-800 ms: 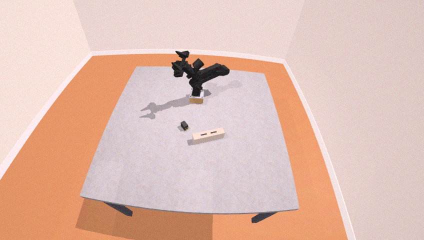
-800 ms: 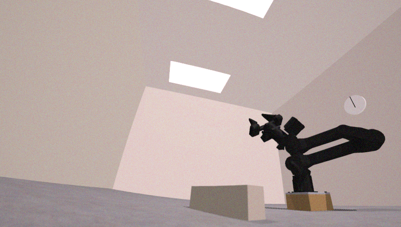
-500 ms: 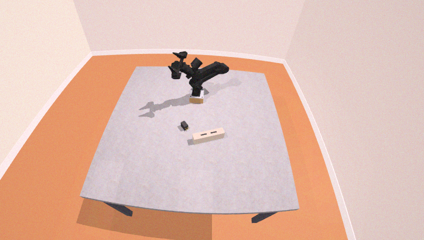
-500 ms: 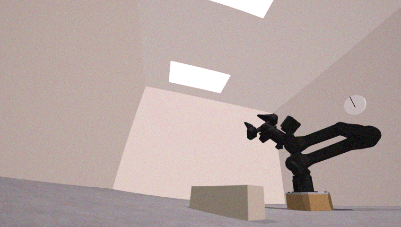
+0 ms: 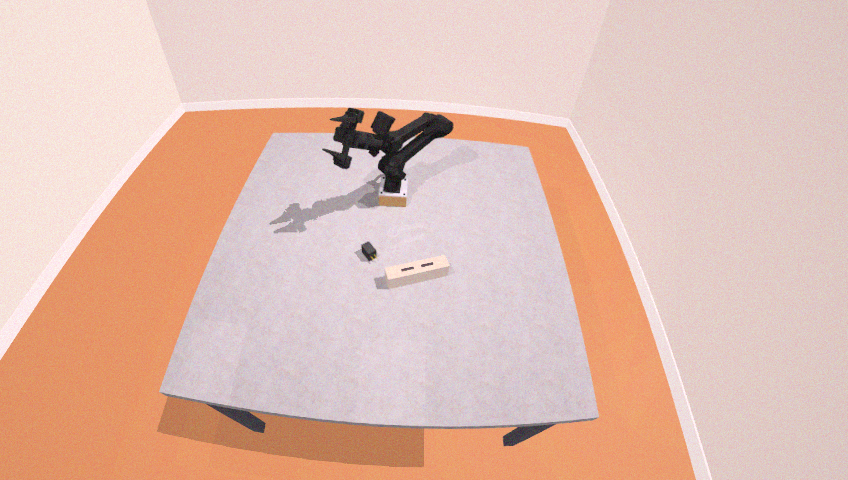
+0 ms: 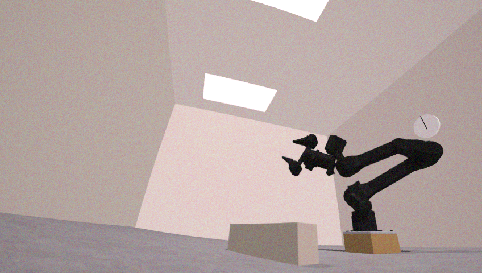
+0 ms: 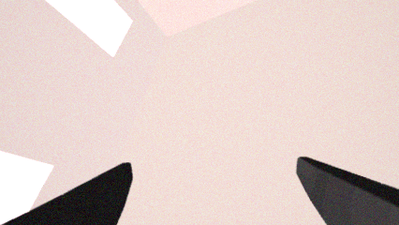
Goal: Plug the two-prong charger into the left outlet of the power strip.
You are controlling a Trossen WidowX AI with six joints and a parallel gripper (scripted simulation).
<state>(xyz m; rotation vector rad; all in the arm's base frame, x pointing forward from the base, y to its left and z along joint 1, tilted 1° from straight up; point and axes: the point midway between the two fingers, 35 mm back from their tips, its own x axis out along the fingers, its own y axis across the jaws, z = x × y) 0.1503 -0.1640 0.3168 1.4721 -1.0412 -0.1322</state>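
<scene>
The black two-prong charger is 370 mm below my gripper tip, 150 mm to the left of it and 130 mm ahead of it.
</scene>
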